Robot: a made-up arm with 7 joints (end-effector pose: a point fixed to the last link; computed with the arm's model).
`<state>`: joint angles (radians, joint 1 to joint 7).
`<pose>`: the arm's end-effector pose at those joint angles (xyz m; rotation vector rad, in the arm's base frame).
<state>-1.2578 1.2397 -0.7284 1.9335 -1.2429 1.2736 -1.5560</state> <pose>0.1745 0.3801 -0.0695 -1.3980 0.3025 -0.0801</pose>
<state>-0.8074 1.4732 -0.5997 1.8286 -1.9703 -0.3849 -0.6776</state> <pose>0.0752 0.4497 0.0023 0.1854 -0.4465 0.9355</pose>
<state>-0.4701 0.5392 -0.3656 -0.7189 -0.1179 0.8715 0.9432</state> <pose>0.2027 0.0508 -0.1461 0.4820 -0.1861 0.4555</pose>
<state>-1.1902 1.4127 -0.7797 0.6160 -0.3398 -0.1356 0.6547</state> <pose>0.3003 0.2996 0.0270 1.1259 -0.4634 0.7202</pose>
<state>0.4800 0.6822 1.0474 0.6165 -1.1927 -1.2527 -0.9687</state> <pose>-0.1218 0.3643 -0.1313 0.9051 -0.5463 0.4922</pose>
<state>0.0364 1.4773 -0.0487 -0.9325 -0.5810 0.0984 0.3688</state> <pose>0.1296 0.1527 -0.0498 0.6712 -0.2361 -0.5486</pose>
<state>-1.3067 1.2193 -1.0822 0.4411 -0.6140 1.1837 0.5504</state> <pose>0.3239 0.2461 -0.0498 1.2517 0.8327 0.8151</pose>
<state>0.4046 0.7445 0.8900 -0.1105 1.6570 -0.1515 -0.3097</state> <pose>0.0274 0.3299 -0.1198 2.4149 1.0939 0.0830</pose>
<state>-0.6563 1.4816 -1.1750 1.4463 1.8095 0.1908 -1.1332</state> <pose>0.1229 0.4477 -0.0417 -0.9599 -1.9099 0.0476</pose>
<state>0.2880 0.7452 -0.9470 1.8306 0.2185 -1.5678 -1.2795</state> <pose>-0.1696 0.2935 -0.2476 -0.3939 1.4686 -2.2057</pose>
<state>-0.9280 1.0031 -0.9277 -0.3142 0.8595 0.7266 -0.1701</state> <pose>0.2784 0.0967 -0.1024 1.9062 -0.2678 -0.1128</pose>
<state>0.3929 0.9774 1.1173 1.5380 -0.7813 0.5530 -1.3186</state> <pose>-0.1687 0.3840 -0.1817 -1.0057 0.2885 0.6486</pose>
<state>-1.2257 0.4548 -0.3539 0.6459 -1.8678 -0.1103 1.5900</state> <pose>0.4054 0.0520 -0.0775 -0.9721 0.8614 1.0575</pose>
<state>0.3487 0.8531 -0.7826 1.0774 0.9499 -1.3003 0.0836</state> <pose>-0.1550 0.2632 -0.2811 0.3873 0.7741 -1.8000</pose>
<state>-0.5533 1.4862 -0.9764 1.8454 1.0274 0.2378 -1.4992</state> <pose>0.0498 0.4541 0.0085 -0.0668 -2.9363 -0.4838</pose>
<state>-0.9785 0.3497 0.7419 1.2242 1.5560 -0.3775 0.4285</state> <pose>0.3407 0.1566 -0.2452 1.2125 0.0519 0.2060</pose>
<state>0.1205 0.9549 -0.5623 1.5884 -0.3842 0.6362 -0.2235</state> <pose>-0.1137 0.3849 -0.2123 0.6278 2.4628 0.8393</pose>
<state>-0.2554 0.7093 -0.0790 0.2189 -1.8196 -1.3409 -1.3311</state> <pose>0.1806 0.2462 -0.2145 -0.0191 -1.2572 -0.3241</pose>
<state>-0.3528 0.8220 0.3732 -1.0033 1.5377 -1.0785 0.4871</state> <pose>0.1380 0.1256 -0.0631 2.2148 -2.1501 -0.3454</pose>
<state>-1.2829 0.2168 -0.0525 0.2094 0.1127 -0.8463 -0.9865</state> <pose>0.3368 -0.0159 0.0159 1.0382 -1.4466 -1.0805</pose>
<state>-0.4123 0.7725 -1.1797 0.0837 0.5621 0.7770 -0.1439</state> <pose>0.1472 0.1150 -0.3132 1.6977 0.7037 -0.7771</pose>
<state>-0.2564 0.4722 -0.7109 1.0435 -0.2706 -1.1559 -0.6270</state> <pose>0.1071 0.1398 -0.3663 0.2871 0.1366 -1.1632</pose>
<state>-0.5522 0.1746 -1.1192 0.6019 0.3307 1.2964 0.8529</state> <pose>0.1696 -0.0153 -0.3576 1.9114 0.4233 0.1840</pose>
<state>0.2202 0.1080 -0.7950 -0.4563 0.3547 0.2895 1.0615</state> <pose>0.0333 -0.0615 -0.2506 0.2704 0.0723 0.3788</pose>
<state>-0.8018 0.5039 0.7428 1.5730 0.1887 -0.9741 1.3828</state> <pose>0.2557 0.2228 -0.2789 0.0622 -0.1871 1.8842</pose>
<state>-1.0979 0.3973 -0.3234 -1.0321 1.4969 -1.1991 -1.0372</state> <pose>0.1666 -0.0163 -0.0306 -2.5913 1.2934 -0.1773</pose>
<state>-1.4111 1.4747 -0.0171 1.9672 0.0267 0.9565 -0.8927</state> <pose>0.1237 0.4087 -0.0226 -0.8304 1.0086 0.5911</pose>
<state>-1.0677 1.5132 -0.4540 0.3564 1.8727 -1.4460 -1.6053</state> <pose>0.2490 0.2962 0.0294 -1.2606 -1.6852 0.8324</pose>
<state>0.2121 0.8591 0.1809 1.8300 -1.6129 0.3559 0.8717</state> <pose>-0.1728 0.3423 -0.2346 -0.2201 1.4270 2.7381</pose>
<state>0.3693 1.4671 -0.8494 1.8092 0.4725 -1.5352 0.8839</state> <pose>-0.0738 0.4222 -0.0233 1.5154 1.0462 -0.6210</pose>
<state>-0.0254 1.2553 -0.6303 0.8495 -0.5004 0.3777 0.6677</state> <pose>0.0508 0.3948 -0.2062 1.5098 1.1893 0.8087</pose>
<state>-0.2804 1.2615 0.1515 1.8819 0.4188 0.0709 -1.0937</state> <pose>-0.0119 0.4356 -0.1299 -0.0600 1.9330 0.2076</pose>
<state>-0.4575 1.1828 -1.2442 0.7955 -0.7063 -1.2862 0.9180</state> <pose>0.1519 0.2951 -0.2238 0.5431 -0.3034 0.2373</pose>
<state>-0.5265 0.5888 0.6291 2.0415 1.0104 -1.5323 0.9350</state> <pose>0.1080 0.2022 -0.3325 0.3349 0.0358 0.5584</pose>
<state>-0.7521 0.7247 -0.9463 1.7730 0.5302 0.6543 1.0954</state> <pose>0.1812 0.3243 -0.2454 2.8283 0.5844 0.6315</pose>
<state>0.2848 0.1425 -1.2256 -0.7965 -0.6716 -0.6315 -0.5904</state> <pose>-0.0141 -0.0588 -0.1565 -1.3961 -0.7609 -1.0597</pose>
